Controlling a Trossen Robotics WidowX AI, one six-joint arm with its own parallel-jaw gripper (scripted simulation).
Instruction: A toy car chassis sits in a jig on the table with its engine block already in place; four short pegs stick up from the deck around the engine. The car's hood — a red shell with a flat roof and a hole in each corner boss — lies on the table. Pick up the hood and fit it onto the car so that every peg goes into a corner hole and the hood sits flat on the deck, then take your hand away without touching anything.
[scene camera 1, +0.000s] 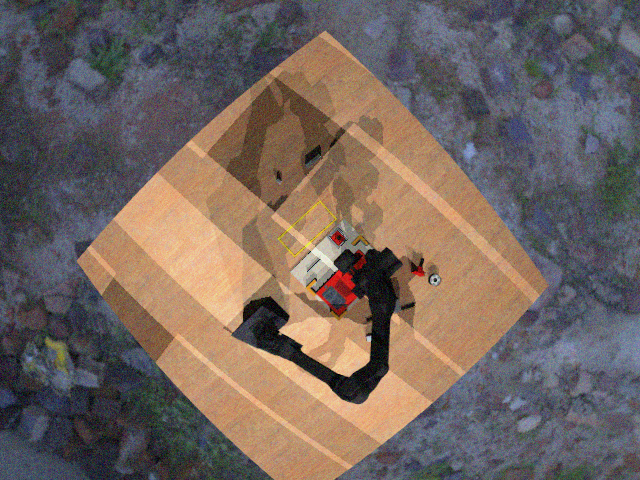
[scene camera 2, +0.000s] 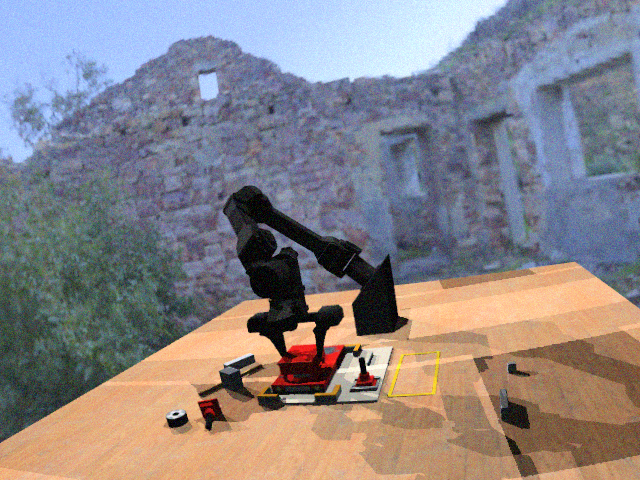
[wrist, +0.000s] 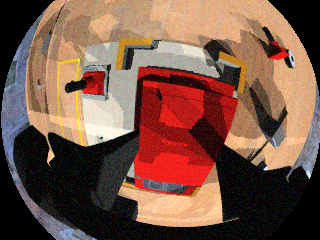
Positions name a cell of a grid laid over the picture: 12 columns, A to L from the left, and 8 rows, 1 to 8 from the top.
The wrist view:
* gripper: G5
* red hood: G5, held by the gripper
